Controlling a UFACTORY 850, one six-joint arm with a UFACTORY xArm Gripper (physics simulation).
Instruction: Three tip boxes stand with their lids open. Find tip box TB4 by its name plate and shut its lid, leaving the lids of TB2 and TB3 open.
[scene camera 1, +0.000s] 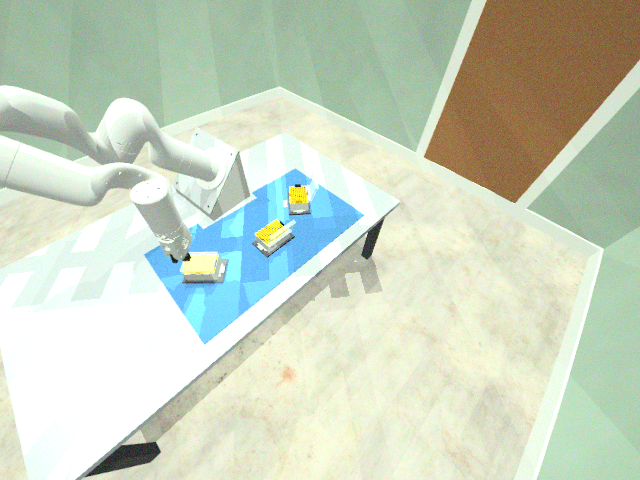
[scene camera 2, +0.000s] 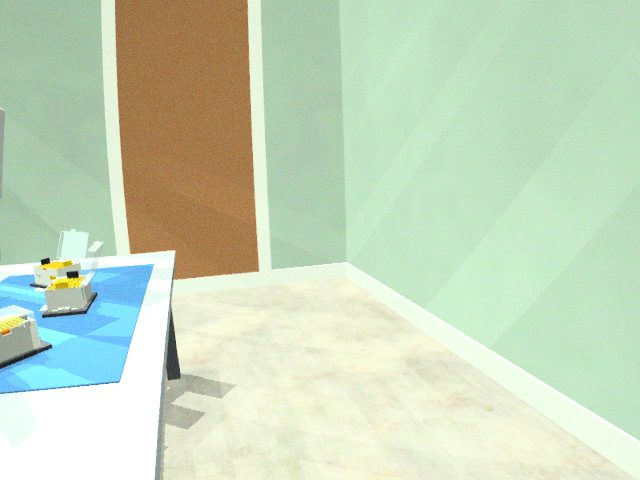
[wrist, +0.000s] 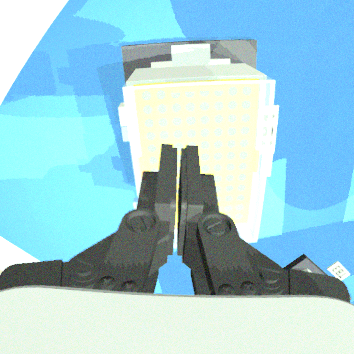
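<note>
The nearest tip box (scene camera 1: 200, 268) (scene camera 2: 16, 342) (wrist: 247, 175) has its clear lid down over its pale-looking yellow rack; whether it is fully shut is hard to tell. My gripper (scene camera 1: 180, 258) (wrist: 177, 170) is shut and empty, with its fingertips over this lid in the wrist view; contact cannot be made out. The middle tip box (scene camera 1: 273, 237) (scene camera 2: 69, 298) has its lid (scene camera 1: 289, 226) (scene camera 2: 94, 256) raised. The far tip box (scene camera 1: 298, 202) (scene camera 2: 43, 273) has its lid (scene camera 1: 312, 191) (scene camera 2: 73, 244) standing open. I cannot read the name plates, so which box is TB4 is not clear.
The boxes stand on a blue mat (scene camera 1: 240, 302) (scene camera 2: 103, 369) on a white table (scene camera 1: 98, 356) (scene camera 2: 93, 428). The arm's base block (scene camera 1: 235, 183) stands behind the mat. A dark corner of another base (wrist: 304, 261) shows at the lower right of the wrist view.
</note>
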